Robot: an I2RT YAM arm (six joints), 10 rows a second.
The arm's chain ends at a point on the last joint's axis. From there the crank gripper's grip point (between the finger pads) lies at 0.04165 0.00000 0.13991 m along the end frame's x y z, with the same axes.
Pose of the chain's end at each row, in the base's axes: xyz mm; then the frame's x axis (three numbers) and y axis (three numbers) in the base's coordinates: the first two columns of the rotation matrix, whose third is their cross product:
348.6 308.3 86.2 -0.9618 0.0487 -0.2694 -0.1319 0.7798 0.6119
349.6 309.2 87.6 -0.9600 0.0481 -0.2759 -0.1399 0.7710 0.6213
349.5 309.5 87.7 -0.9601 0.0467 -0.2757 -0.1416 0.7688 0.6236
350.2 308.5 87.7 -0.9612 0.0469 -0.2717 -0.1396 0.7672 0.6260
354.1 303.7 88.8 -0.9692 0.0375 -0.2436 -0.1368 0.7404 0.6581
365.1 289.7 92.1 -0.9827 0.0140 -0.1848 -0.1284 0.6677 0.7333
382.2 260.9 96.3 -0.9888 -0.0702 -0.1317 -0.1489 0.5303 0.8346
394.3 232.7 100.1 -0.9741 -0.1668 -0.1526 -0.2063 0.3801 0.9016
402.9 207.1 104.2 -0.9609 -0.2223 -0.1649 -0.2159 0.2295 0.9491
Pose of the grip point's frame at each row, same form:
342.1 397.6 -29.1 -0.9618 0.0487 -0.2694 -0.1319 0.7798 0.6119
343.6 400.1 -26.5 -0.9600 0.0481 -0.2759 -0.1399 0.7710 0.6213
343.2 400.7 -26.1 -0.9601 0.0467 -0.2757 -0.1416 0.7688 0.6236
343.4 399.9 -25.9 -0.9612 0.0469 -0.2717 -0.1396 0.7672 0.6260
342.4 399.2 -21.0 -0.9692 0.0375 -0.2436 -0.1368 0.7404 0.6581
342.9 394.4 -7.1 -0.9827 0.0140 -0.1848 -0.1284 0.6677 0.7333
342.6 376.2 16.0 -0.9888 -0.0702 -0.1317 -0.1489 0.5303 0.8346
340.8 353.0 37.1 -0.9741 -0.1668 -0.1526 -0.2063 0.3801 0.9016
338.7 330.4 59.8 -0.9609 -0.2223 -0.1649 -0.2159 0.2295 0.9491

